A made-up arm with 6 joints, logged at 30 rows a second.
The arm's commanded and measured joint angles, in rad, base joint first. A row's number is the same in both.
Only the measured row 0 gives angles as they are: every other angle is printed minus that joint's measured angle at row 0.
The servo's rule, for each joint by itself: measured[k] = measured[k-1] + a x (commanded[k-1-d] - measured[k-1]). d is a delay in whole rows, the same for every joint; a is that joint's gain. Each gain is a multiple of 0.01, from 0.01 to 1. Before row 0 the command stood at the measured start. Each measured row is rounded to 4 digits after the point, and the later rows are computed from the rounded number. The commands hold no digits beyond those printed.
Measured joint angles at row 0:
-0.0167 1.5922 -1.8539 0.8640 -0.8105 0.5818
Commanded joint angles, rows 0 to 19:
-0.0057 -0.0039 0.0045 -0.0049 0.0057 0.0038
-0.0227 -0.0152 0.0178 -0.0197 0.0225 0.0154
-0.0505 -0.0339 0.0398 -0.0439 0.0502 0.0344
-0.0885 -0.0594 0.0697 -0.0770 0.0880 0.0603
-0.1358 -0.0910 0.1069 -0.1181 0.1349 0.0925
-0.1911 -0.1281 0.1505 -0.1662 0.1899 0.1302
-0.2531 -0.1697 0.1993 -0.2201 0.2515 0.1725
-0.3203 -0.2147 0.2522 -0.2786 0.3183 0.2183
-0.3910 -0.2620 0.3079 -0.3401 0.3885 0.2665
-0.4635 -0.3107 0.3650 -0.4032 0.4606 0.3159
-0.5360 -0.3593 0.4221 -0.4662 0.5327 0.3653
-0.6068 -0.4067 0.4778 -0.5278 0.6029 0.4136
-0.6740 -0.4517 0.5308 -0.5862 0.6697 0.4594
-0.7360 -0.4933 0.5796 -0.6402 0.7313 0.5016
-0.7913 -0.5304 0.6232 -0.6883 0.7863 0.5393
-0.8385 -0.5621 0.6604 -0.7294 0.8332 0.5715
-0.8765 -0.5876 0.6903 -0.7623 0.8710 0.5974
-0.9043 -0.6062 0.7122 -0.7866 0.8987 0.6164
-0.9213 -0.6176 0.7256 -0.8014 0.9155 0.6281
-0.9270 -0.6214 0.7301 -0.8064 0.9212 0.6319
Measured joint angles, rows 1 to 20:
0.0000 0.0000 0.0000 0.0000 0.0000 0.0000
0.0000 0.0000 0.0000 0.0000 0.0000 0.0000
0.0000 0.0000 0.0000 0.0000 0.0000 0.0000
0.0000 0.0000 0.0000 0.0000 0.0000 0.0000
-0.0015 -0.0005 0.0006 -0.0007 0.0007 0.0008
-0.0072 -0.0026 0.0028 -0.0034 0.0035 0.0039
-0.0189 -0.0070 0.0076 -0.0091 0.0096 0.0103
-0.0377 -0.0143 0.0157 -0.0186 0.0198 0.0208
-0.0642 -0.0250 0.0276 -0.0325 0.0348 0.0359
-0.0985 -0.0394 0.0436 -0.0512 0.0550 0.0557
-0.1402 -0.0576 0.0638 -0.0748 0.0805 0.0802
-0.1888 -0.0796 0.0883 -0.1033 0.1114 0.1092
-0.2434 -0.1051 0.1168 -0.1365 0.1474 0.1422
-0.3028 -0.1339 0.1491 -0.1738 0.1881 0.1787
-0.3658 -0.1655 0.1846 -0.2147 0.2329 0.2179
-0.4309 -0.1993 0.2227 -0.2585 0.2810 0.2590
-0.4965 -0.2346 0.2628 -0.3044 0.3315 0.3011
-0.5612 -0.2708 0.3040 -0.3514 0.3835 0.3432
-0.6233 -0.3071 0.3455 -0.3986 0.4359 0.3844
-0.6814 -0.3428 0.3864 -0.4449 0.4875 0.4237
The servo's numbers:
d 4
a 0.27 0.14 0.13 0.14 0.13 0.21

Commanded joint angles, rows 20 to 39:
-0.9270 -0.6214 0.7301 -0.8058 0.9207 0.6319
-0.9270 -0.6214 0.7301 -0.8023 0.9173 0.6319
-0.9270 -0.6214 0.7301 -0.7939 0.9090 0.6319
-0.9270 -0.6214 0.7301 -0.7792 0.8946 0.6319
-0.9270 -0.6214 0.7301 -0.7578 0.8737 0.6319
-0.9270 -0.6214 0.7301 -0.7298 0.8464 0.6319
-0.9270 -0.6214 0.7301 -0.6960 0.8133 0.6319
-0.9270 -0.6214 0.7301 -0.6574 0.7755 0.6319
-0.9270 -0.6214 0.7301 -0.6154 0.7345 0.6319
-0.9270 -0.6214 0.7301 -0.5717 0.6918 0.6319
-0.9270 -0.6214 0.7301 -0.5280 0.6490 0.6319
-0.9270 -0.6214 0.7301 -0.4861 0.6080 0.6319
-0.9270 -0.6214 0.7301 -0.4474 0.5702 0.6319
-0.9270 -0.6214 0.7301 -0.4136 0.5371 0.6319
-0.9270 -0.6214 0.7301 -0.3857 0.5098 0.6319
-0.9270 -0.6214 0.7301 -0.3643 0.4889 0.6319
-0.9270 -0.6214 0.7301 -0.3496 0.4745 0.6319
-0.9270 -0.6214 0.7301 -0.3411 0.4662 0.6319
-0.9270 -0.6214 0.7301 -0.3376 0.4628 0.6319
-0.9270 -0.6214 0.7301 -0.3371 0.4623 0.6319
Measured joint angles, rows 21 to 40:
-0.7341 -0.3771 0.4259 -0.4893 0.5374 0.4602
-0.7801 -0.4092 0.4631 -0.5309 0.5844 0.4930
-0.8182 -0.4384 0.4972 -0.5688 0.6274 0.5214
-0.8476 -0.4640 0.5275 -0.6021 0.6656 0.5446
-0.8690 -0.4860 0.5538 -0.6306 0.6988 0.5629
-0.8847 -0.5050 0.5767 -0.6546 0.7272 0.5774
-0.8961 -0.5213 0.5966 -0.6741 0.7508 0.5888
-0.9044 -0.5353 0.6140 -0.6888 0.7695 0.5979
-0.9105 -0.5474 0.6291 -0.6985 0.7830 0.6050
-0.9150 -0.5578 0.6422 -0.7029 0.7912 0.6106
-0.9182 -0.5667 0.6536 -0.7019 0.7941 0.6151
-0.9206 -0.5744 0.6635 -0.6957 0.7917 0.6186
-0.9223 -0.5810 0.6722 -0.6845 0.7843 0.6214
-0.9236 -0.5867 0.6797 -0.6687 0.7723 0.6236
-0.9245 -0.5916 0.6863 -0.6490 0.7563 0.6253
-0.9252 -0.5958 0.6920 -0.6262 0.7370 0.6267
-0.9257 -0.5994 0.6970 -0.6012 0.7153 0.6278
-0.9261 -0.6025 0.7013 -0.5749 0.6921 0.6287
-0.9263 -0.6051 0.7050 -0.5484 0.6684 0.6294
-0.9265 -0.6074 0.7083 -0.5226 0.6451 0.6299

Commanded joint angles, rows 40 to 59:
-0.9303 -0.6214 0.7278 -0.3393 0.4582 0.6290
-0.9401 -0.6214 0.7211 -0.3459 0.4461 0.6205
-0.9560 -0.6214 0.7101 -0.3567 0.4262 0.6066
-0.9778 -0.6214 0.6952 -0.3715 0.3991 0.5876
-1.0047 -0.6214 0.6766 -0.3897 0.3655 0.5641
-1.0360 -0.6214 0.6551 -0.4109 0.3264 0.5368
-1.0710 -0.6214 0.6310 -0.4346 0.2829 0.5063
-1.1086 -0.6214 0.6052 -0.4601 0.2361 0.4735
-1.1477 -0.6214 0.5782 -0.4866 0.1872 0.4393
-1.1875 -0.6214 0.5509 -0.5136 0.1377 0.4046
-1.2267 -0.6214 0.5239 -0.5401 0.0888 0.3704
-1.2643 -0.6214 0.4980 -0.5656 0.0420 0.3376
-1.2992 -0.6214 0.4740 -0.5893 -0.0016 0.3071
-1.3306 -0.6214 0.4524 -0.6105 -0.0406 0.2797
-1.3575 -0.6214 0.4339 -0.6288 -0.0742 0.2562
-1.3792 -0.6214 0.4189 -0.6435 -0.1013 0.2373
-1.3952 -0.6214 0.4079 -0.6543 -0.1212 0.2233
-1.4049 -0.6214 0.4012 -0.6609 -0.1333 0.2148
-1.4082 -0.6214 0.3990 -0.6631 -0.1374 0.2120
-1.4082 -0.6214 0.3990 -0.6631 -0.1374 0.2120
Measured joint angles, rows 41 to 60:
-0.9266 -0.6094 0.7111 -0.4984 0.6229 0.6303
-0.9267 -0.6111 0.7136 -0.4764 0.6025 0.6306
-0.9268 -0.6125 0.7157 -0.4570 0.5843 0.6309
-0.9269 -0.6137 0.7176 -0.4402 0.5684 0.6311
-0.9278 -0.6148 0.7189 -0.4261 0.5541 0.6307
-0.9311 -0.6157 0.7192 -0.4149 0.5401 0.6286
-0.9378 -0.6165 0.7180 -0.4068 0.5253 0.6240
-0.9486 -0.6172 0.7150 -0.4019 0.5089 0.6164
-0.9637 -0.6178 0.7100 -0.4002 0.4903 0.6054
-0.9832 -0.6183 0.7029 -0.4017 0.4690 0.5910
-1.0069 -0.6187 0.6936 -0.4063 0.4448 0.5732
-1.0344 -0.6191 0.6821 -0.4138 0.4177 0.5523
-1.0650 -0.6194 0.6686 -0.4240 0.3877 0.5286
-1.0981 -0.6197 0.6533 -0.4365 0.3552 0.5026
-1.1328 -0.6199 0.6365 -0.4510 0.3206 0.4748
-1.1683 -0.6201 0.6185 -0.4670 0.2844 0.4460
-1.2036 -0.6203 0.5997 -0.4841 0.2472 0.4168
-1.2379 -0.6205 0.5806 -0.5018 0.2098 0.3880
-1.2702 -0.6206 0.5615 -0.5196 0.1729 0.3603
-1.2996 -0.6207 0.5430 -0.5369 0.1373 0.3345

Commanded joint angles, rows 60 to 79:
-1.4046 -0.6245 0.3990 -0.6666 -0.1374 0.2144
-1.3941 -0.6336 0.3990 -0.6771 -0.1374 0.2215
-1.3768 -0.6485 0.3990 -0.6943 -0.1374 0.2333
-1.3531 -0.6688 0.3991 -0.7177 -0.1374 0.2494
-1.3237 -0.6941 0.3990 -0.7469 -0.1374 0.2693
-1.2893 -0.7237 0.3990 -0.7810 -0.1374 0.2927
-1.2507 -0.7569 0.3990 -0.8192 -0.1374 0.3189
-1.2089 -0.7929 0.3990 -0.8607 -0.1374 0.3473
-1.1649 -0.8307 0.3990 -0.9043 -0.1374 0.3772
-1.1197 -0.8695 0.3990 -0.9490 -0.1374 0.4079
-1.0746 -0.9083 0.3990 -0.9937 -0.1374 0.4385
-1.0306 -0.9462 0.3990 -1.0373 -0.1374 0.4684
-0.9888 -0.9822 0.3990 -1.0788 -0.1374 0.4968
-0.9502 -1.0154 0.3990 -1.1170 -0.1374 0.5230
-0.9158 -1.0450 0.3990 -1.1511 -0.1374 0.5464
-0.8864 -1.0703 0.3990 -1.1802 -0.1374 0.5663
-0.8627 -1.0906 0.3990 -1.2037 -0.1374 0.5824
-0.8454 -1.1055 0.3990 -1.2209 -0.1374 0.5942
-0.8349 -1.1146 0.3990 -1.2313 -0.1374 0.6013
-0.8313 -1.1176 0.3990 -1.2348 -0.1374 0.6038
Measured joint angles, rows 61 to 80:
-1.3254 -0.6208 0.5254 -0.5533 0.1037 0.3111
-1.3469 -0.6209 0.5093 -0.5684 0.0729 0.2909
-1.3635 -0.6210 0.4950 -0.5817 0.0456 0.2743
-1.3756 -0.6211 0.4825 -0.5931 0.0218 0.2612
-1.3834 -0.6216 0.4716 -0.6034 0.0011 0.2514
-1.3863 -0.6233 0.4622 -0.6137 -0.0169 0.2451
-1.3837 -0.6268 0.4540 -0.6250 -0.0326 0.2426
-1.3754 -0.6327 0.4469 -0.6380 -0.0462 0.2440
-1.3614 -0.6413 0.4407 -0.6532 -0.0581 0.2493
-1.3419 -0.6528 0.4353 -0.6711 -0.0684 0.2584
-1.3173 -0.6674 0.4306 -0.6918 -0.0774 0.2711
-1.2880 -0.6850 0.4265 -0.7154 -0.0852 0.2871
-1.2548 -0.7054 0.4229 -0.7418 -0.0920 0.3060
-1.2183 -0.7284 0.4198 -0.7708 -0.0979 0.3274
-1.1795 -0.7536 0.4171 -0.8020 -0.1030 0.3507
-1.1393 -0.7806 0.4147 -0.8349 -0.1075 0.3754
-1.0987 -0.8088 0.4127 -0.8690 -0.1114 0.4009
-1.0586 -0.8377 0.4109 -0.9037 -0.1148 0.4265
-1.0200 -0.8667 0.4094 -0.9383 -0.1177 0.4517
-0.9839 -0.8952 0.4080 -0.9722 -0.1203 0.4758

